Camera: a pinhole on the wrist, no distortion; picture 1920 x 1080 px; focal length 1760.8 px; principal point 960.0 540.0 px. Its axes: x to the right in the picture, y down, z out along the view. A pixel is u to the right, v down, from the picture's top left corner.
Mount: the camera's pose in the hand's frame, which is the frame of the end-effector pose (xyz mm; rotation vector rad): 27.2 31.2 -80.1 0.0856 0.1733 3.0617
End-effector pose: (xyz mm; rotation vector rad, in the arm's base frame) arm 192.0 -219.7 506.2 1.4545 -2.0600 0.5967
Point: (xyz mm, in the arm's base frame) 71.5 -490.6 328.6
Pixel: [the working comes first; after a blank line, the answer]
In the camera's frame: -58.5 36.2 408.7

707.9 696.0
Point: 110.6 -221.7 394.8
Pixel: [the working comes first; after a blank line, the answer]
In the camera's frame: 89.7 -23.8 179.3

1840.6 305.8
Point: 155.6 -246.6 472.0
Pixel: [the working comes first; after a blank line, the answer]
In the camera's frame: 27.1 20.0 126.6

1336.8 818.0
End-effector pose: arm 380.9 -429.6 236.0 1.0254 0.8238 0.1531
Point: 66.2 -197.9 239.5
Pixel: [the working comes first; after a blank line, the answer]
In the camera's frame: 123.9 -40.2 -295.7

behind the camera
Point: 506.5 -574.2 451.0
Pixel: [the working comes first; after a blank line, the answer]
In the camera's frame: 146.9 -49.7 320.4

1767.4 266.6
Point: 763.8 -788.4 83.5
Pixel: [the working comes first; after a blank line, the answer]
In the camera's frame: -141.0 300.0 525.2

outside the picture
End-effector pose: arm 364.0 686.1 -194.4 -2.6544 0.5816 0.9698
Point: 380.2 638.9 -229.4
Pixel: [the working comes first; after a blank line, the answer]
In the camera's frame: -15.7 0.9 81.2

620.4 559.3
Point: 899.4 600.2 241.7
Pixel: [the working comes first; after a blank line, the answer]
In the camera's frame: -130.4 165.6 -591.6

behind the camera
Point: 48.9 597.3 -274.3
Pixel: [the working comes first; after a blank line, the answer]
In the camera's frame: 198.5 -151.3 292.1

outside the picture
